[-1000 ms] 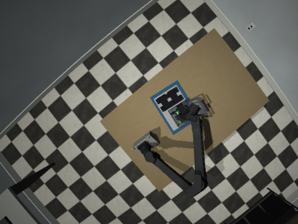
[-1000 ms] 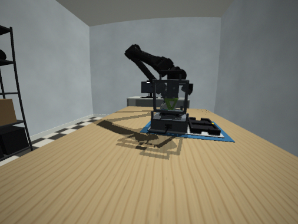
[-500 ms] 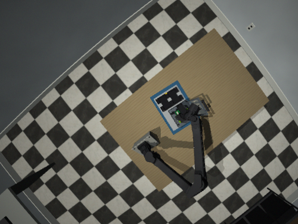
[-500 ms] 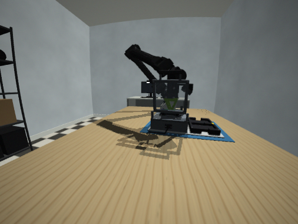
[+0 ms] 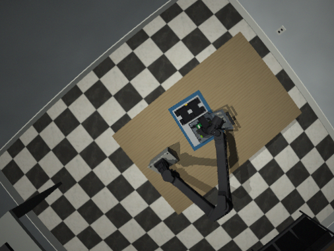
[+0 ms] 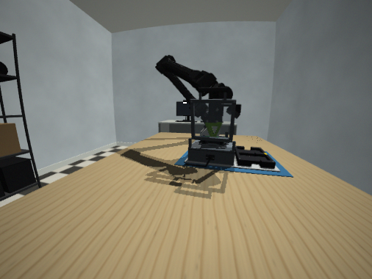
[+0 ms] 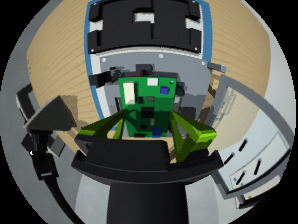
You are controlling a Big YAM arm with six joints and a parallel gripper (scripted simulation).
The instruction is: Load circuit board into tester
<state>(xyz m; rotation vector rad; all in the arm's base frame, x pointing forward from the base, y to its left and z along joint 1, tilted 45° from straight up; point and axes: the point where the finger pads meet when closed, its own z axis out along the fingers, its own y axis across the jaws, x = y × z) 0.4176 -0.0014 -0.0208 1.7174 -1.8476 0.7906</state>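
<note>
Now: the green circuit board right at my hand. The rest, counted from my hand: tester plate (10 mm ahead, 10 mm to the left, 20 mm below); then clear lid (130 mm ahead, 10 mm to the right, 90 mm above).
</note>
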